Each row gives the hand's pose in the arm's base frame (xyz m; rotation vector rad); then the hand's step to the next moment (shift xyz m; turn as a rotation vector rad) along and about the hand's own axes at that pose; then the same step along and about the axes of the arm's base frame.
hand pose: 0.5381 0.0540 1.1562 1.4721 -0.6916 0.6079
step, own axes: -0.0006 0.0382 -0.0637 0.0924 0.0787 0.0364
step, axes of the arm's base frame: -0.0256 0.0644 0.0267 0.0023 -0.0392 0.1205
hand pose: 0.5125 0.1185 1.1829 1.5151 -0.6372 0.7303
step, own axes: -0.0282 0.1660 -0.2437 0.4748 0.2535 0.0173
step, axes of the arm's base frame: -0.1626 0.2302 0.0912 0.1141 -0.0214 0.5259
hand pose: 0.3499 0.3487 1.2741 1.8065 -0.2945 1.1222
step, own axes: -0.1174 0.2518 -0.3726 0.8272 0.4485 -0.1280
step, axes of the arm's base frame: -0.4300 0.1438 0.1023 0.1052 0.0882 0.9396
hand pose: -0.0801 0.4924 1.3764 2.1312 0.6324 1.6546
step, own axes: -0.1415 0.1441 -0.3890 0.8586 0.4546 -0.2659
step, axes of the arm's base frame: -0.3893 -0.1925 0.0589 -0.0212 0.1027 1.0018
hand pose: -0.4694 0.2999 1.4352 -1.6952 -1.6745 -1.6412
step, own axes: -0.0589 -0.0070 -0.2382 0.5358 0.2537 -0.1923
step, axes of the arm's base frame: -0.1104 -0.2173 0.0295 -0.0509 0.0525 0.6189
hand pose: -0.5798 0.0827 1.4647 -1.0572 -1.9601 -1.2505
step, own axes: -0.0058 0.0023 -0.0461 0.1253 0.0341 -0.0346
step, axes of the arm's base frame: 0.0075 -0.0435 0.0146 -0.0340 0.0156 0.1291
